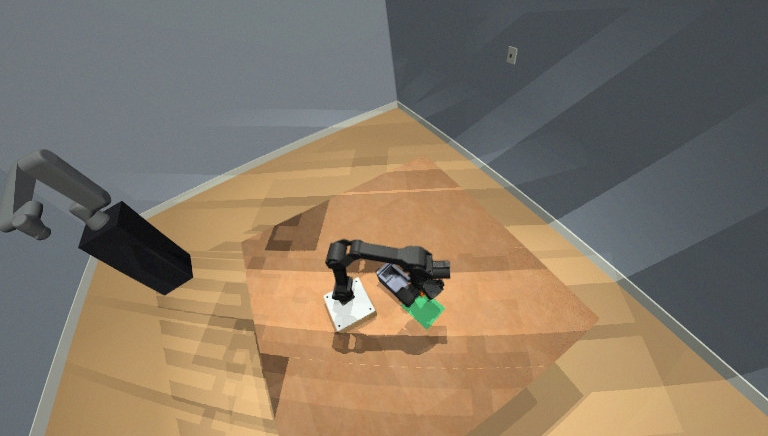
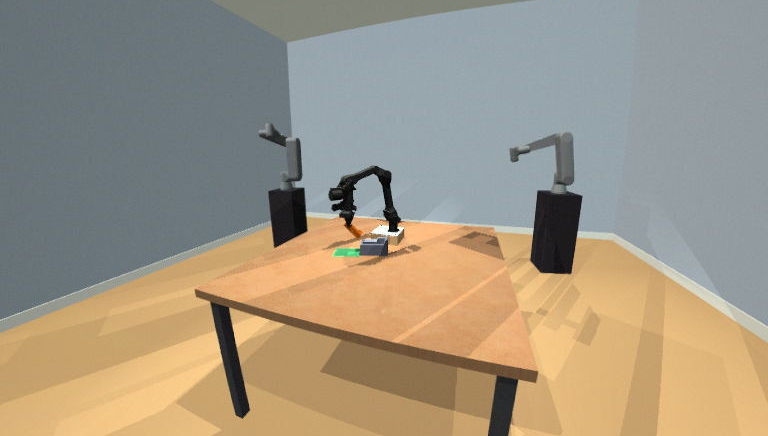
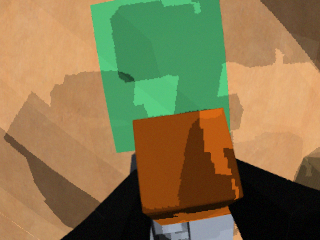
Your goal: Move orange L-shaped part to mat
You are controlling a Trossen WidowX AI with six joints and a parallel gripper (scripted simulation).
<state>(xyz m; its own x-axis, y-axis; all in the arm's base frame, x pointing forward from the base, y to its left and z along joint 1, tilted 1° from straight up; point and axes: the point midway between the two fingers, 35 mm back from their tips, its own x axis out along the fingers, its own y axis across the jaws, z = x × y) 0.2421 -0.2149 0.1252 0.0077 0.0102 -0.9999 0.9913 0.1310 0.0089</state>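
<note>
Now: the green mat 20 mm to the right of my gripper tip and 170 mm below it. From my gripper tip the other things lie so: orange l-shaped part (20 mm behind, 30 mm to the left, 30 mm below).
</note>
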